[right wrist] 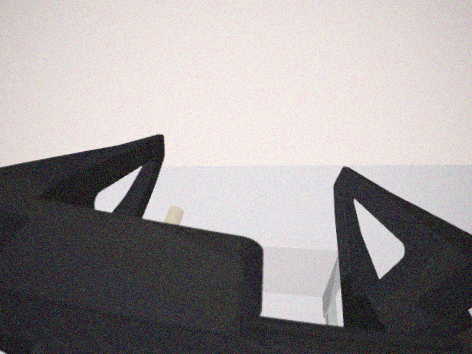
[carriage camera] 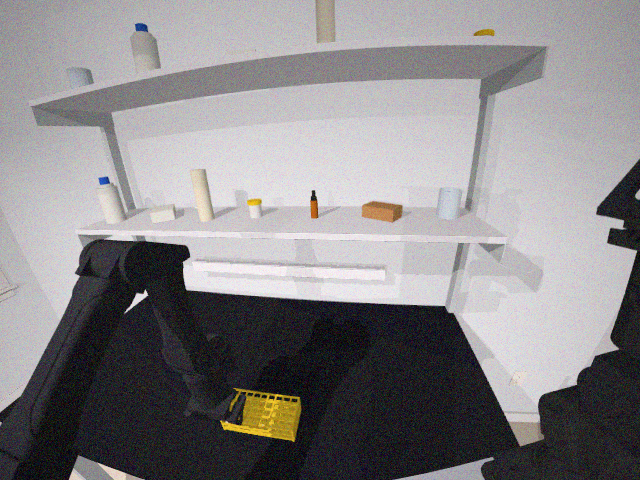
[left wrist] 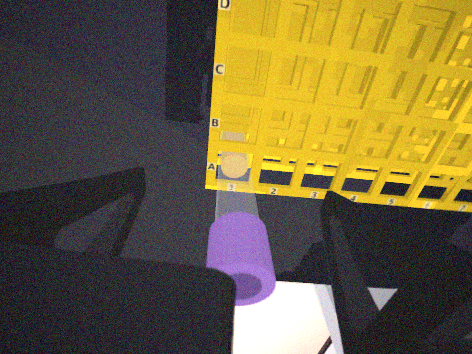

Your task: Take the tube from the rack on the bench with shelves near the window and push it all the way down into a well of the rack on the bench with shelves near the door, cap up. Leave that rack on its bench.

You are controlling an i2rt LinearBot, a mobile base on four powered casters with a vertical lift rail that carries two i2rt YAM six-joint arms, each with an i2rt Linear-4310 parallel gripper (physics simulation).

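Frame: origin at the left arm's base, x up, y left, z back, level; centimetres.
Seen in the pictures: left gripper, between the fingertips: (carriage camera: 224, 420) (left wrist: 234, 189); right gripper, between the fingertips: (right wrist: 252, 160); right arm's base, origin of its link: (carriage camera: 556, 476).
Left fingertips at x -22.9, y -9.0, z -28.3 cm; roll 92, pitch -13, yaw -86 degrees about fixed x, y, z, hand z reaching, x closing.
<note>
Offsets run from my left fingertips to a thing's middle. "*": to the spot under its first point. Level surfaces: height alone.
A yellow rack (carriage camera: 297, 421) (left wrist: 216, 95) stands on the black bench top {dx -5.3 cm} (carriage camera: 403, 382). In the left wrist view a clear tube {dx +1.1, dy -0.1, dz -1.4 cm} (left wrist: 236, 201) with a purple cap {* dx +6.1, dy -0.3, dz -2.2 cm} (left wrist: 239, 245) stands in its corner well A1, cap toward the camera. The other wells in view look empty. My left gripper (carriage camera: 235, 410) (left wrist: 234, 189) is open over the rack's left end, its fingers on either side of the tube with gaps. The tube is hidden behind this gripper in the carriage view. My right gripper (right wrist: 252, 160) is open and empty, raised at the right, far from the rack.
Above the bench top, a lower shelf {dx +40.4 cm} (carriage camera: 289, 229) holds a white bottle {* dx +48.3, dy +49.2, dz -53.5 cm} (carriage camera: 111, 203), a cream cylinder {* dx +49.7, dy +9.1, dz -45.2 cm} (carriage camera: 202, 195), a small jar {* dx +44.0, dy -8.3, dz -44.4 cm} (carriage camera: 254, 208), an amber dropper bottle {* dx +44.6, dy -28.4, dz -39.5 cm} (carriage camera: 313, 206), a brown box {* dx +43.4, dy -49.3, dz -32.9 cm} (carriage camera: 381, 211) and a pale blue cup {* dx +45.7, dy -70.8, dz -30.0 cm} (carriage camera: 449, 203). An upper shelf (carriage camera: 310, 64) holds more containers.
</note>
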